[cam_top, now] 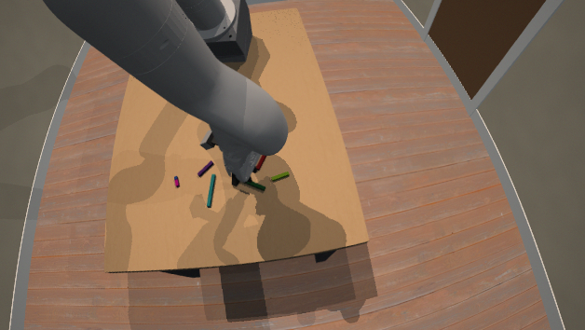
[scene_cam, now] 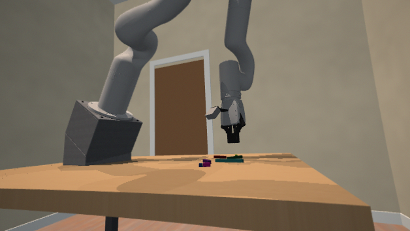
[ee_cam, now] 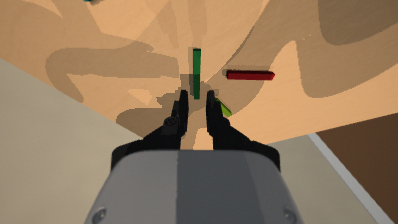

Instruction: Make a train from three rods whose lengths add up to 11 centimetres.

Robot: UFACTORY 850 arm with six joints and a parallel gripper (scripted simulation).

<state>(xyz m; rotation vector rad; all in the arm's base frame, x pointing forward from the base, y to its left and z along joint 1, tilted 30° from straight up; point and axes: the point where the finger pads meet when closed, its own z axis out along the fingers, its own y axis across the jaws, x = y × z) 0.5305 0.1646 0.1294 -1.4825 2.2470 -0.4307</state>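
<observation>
Right now the green rod is 80 mm below my hand. Also, from my hand: turquoise rod (20 mm ahead, 120 mm to the right, 80 mm below); then red rod (80 mm behind, 30 mm to the left, 80 mm below); then lime rod (20 mm behind, 80 mm to the left, 80 mm below).
</observation>
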